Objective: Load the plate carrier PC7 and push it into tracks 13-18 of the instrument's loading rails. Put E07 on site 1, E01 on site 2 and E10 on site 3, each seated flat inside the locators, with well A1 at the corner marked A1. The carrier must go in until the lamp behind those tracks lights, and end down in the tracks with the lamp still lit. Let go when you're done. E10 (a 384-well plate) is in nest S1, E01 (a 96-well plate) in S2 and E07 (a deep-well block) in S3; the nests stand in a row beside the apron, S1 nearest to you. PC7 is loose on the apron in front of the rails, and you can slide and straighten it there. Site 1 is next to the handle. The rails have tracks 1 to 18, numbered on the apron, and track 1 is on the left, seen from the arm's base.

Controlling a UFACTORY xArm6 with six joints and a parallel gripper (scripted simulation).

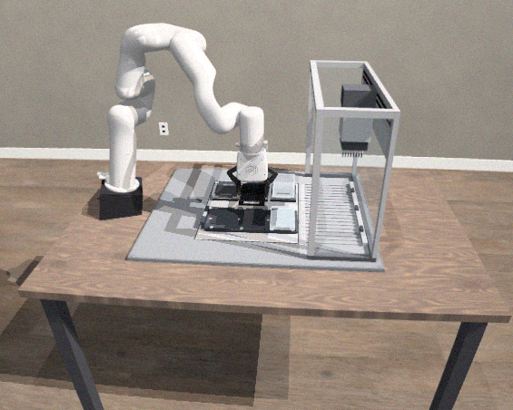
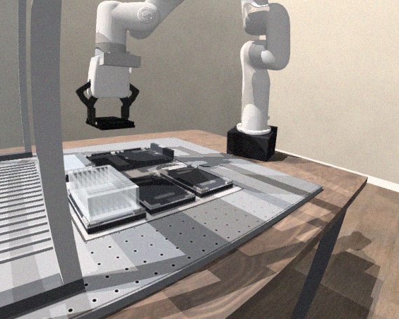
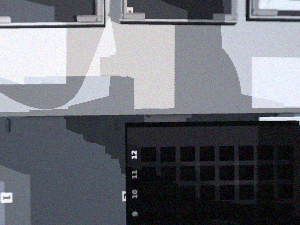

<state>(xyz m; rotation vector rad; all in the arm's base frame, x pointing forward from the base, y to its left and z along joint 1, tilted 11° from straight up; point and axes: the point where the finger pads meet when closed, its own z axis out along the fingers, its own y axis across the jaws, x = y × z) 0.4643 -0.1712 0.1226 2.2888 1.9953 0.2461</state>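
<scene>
The dark carrier PC7 lies 11 cm below my hand and 1 cm behind it. Also, from my hand: black 96-well plate E01: 1 cm below; corner mark: 16 cm to the left, 11 cm below, 3 cm behind; 384-well plate E10: 11 cm below, 10 cm ahead, 1 cm to the right.
</scene>
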